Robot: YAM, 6 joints.
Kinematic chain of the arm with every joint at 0, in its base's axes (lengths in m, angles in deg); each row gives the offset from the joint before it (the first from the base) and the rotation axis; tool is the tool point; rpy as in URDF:
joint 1: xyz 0 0 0.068 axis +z
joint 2: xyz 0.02 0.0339 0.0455 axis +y
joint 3: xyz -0.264 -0.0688 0 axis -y
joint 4: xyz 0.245 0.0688 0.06 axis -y
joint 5: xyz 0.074 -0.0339 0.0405 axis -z
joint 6: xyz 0.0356 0 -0.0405 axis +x
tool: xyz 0 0 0 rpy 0 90 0
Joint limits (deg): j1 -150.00..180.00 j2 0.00..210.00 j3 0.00..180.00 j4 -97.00..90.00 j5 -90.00..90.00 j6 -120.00..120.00
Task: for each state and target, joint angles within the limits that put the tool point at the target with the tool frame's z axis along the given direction. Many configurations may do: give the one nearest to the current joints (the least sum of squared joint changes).
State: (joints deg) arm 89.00 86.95 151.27 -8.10 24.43 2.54
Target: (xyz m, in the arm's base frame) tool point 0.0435 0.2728 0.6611 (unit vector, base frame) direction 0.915 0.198 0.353
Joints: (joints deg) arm 87.64 111.43 162.20 5.52 64.91 2.54
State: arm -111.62 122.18 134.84 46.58 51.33 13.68
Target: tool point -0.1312 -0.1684 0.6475 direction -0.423 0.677 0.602
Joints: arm -121.10 110.11 149.26 81.81 45.40 13.68
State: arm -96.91 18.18 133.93 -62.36 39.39 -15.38
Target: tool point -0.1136 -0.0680 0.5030 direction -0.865 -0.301 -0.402
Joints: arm -145.33 59.94 100.93 -65.47 14.15 -15.38
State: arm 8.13 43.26 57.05 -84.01 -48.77 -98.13
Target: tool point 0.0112 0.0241 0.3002 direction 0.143 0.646 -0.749
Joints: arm 10.10 28.02 53.46 -96.70 -37.68 -98.13
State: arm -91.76 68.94 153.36 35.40 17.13 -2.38
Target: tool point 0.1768 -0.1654 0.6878 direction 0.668 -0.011 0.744
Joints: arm -47.16 102.22 152.57 7.79 -28.84 -2.38
